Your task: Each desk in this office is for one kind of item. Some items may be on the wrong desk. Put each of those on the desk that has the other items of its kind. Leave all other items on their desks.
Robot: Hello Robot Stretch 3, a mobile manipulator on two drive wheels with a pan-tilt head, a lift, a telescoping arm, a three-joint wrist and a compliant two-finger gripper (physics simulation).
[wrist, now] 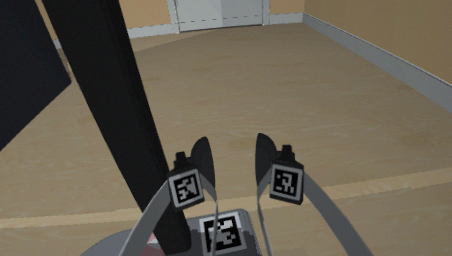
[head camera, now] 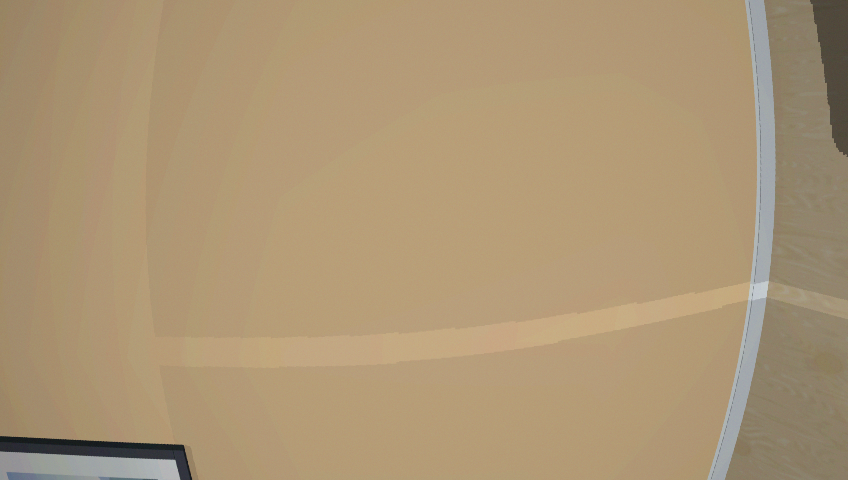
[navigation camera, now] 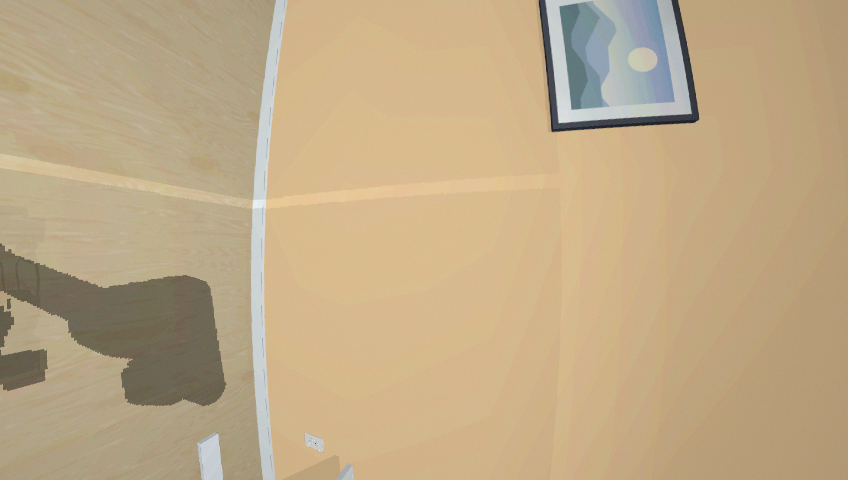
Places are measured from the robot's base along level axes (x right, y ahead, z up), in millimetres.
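Pixels of known places: gripper, fingertip midpoint: (wrist: 233, 153).
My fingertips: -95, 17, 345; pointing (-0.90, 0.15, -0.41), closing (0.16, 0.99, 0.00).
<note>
Behind a point stands the place of what it marks, as x, y, z.
My gripper (wrist: 233, 153) {-95, 17, 345} shows in the wrist view, low in the middle. Its two dark fingertips stand apart with bare floor visible between them, so it is open and empty. It is above the wooden floor. No desk top and no desk items show in the three views. At the bottom of the navigation view, the end of a white bar (navigation camera: 210, 456) {973, 513, 25} stands over the floor, and a small pale corner (navigation camera: 346, 473) {869, 630, 718} shows in front of the wall; I cannot tell what they belong to.
A tan wall (head camera: 476, 208) {18, 891, 921} (navigation camera: 404, 267) {112, 881, 886} with a white baseboard (head camera: 765, 148) {188, 860, 59} (navigation camera: 258, 297) {298, 848, 61} is close. A framed picture (head camera: 89, 460) {-390, 910, 1618} (navigation camera: 642, 59) {-583, 931, 1729} hangs on it. In the wrist view, a dark panel (wrist: 30, 75) {-1031, -745, 162} stands left, behind my black mast (wrist: 107, 100) {-116, -69, 399}; a white door (wrist: 220, 12) {-2137, 330, 141} is far ahead.
</note>
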